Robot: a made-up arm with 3 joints.
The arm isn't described. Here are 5 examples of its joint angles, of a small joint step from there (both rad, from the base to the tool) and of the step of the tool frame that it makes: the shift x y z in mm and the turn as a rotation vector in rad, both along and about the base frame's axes.
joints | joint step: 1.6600 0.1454 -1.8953 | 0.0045 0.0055 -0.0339
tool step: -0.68 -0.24 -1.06 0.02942 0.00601 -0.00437
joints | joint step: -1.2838 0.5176 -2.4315 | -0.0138 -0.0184 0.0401
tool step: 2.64 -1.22 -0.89 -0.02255 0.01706 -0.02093
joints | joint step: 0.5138 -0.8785 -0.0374 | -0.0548 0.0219 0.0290
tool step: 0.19 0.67 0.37 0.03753 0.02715 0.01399
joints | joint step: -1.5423 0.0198 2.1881 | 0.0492 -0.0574 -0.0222
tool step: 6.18 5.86 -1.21 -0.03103 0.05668 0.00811
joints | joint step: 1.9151 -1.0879 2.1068 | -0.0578 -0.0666 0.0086
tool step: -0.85 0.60 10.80 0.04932 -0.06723 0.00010
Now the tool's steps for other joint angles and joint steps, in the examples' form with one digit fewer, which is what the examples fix.
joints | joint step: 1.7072 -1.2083 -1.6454 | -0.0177 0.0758 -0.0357
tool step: 2.8 -0.1 -8.7 0.0371 0.0746 0.0382
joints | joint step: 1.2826 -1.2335 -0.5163 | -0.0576 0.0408 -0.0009
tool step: 1.6 -0.6 -3.2 0.0608 0.0350 0.0208
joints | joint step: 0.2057 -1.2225 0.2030 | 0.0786 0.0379 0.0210
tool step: 1.6 6.8 2.5 -0.0835 0.0212 0.0359
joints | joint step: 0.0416 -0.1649 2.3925 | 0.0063 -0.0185 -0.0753
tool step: 1.7 -2.2 0.2 0.0666 -0.0100 -0.0201
